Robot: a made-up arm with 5 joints.
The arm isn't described. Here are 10 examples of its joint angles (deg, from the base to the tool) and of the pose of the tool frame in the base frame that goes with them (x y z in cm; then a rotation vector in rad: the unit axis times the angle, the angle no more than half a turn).
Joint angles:
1: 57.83 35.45 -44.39 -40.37 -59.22
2: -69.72 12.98 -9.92 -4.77 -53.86
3: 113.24 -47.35 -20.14 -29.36 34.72
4: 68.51 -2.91 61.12 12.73 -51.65
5: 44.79 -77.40 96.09 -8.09 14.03
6: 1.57 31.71 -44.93 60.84 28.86
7: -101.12 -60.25 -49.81 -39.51 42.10
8: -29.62 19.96 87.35 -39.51 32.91
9: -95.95 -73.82 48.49 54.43 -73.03
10: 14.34 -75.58 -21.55 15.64 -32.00
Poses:
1: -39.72 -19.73 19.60 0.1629 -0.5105 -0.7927
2: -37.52 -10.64 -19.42 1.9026 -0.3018 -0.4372
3: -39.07 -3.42 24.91 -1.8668 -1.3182 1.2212
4: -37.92 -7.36 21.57 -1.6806 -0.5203 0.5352
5: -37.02 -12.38 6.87 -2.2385 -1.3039 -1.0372
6: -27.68 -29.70 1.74 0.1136 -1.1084 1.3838
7: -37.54 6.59 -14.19 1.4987 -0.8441 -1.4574
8: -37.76 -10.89 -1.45 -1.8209 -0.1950 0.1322
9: -42.21 -3.70 -16.17 1.3280 -1.0250 -0.8889
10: -30.83 -31.03 4.14 0.3871 -2.0227 0.7758
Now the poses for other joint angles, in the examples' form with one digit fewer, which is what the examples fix.
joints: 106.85 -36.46 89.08 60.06 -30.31
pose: -36.3 4.6 12.9 -3.067 0.170 0.446
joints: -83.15 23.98 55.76 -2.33 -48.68
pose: -36.5 -12.3 -11.5 0.909 -0.292 -0.057
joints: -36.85 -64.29 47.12 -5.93 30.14
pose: -41.0 -13.5 -6.2 -0.900 -0.748 -0.840
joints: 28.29 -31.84 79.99 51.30 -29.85
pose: -36.0 -13.0 16.2 -1.627 -0.240 0.521
